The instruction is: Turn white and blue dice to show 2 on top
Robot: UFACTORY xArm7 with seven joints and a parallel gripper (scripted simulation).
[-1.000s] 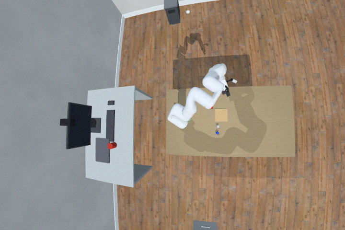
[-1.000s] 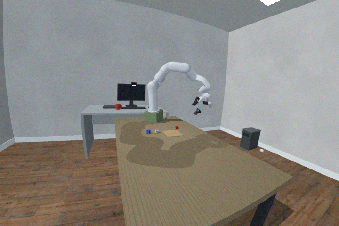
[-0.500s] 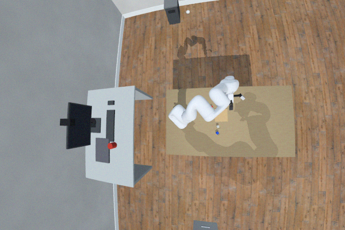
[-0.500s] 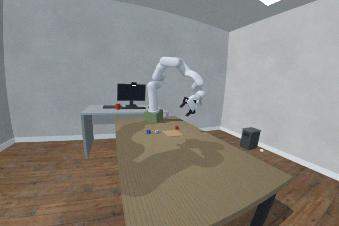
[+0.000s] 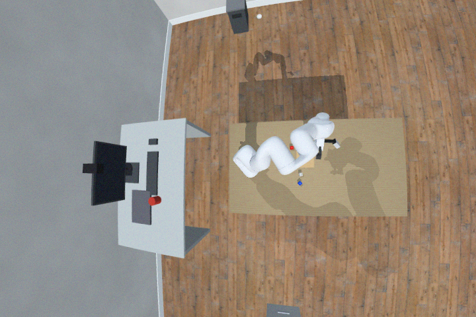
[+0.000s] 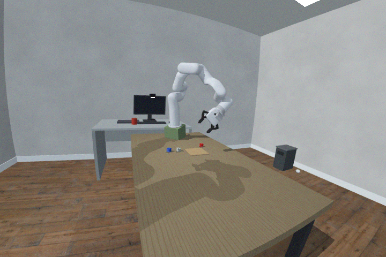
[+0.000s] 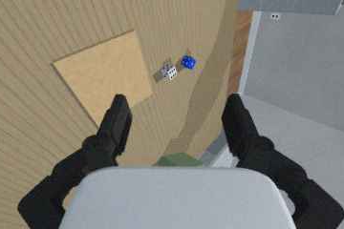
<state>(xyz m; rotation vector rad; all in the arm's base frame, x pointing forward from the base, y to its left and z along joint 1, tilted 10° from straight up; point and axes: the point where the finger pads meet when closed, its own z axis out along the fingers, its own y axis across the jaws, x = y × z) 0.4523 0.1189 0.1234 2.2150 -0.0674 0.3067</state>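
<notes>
Right now my hand is 80 mm past the blue die, 220 mm to the left of it and 180 mm above it. Round my hand: red die (160 mm behind, 50 mm to the left, 180 mm below); then white die (80 mm behind, 150 mm to the right, 180 mm below); then tan mat (50 mm behind, 30 mm to the right, 190 mm below).
</notes>
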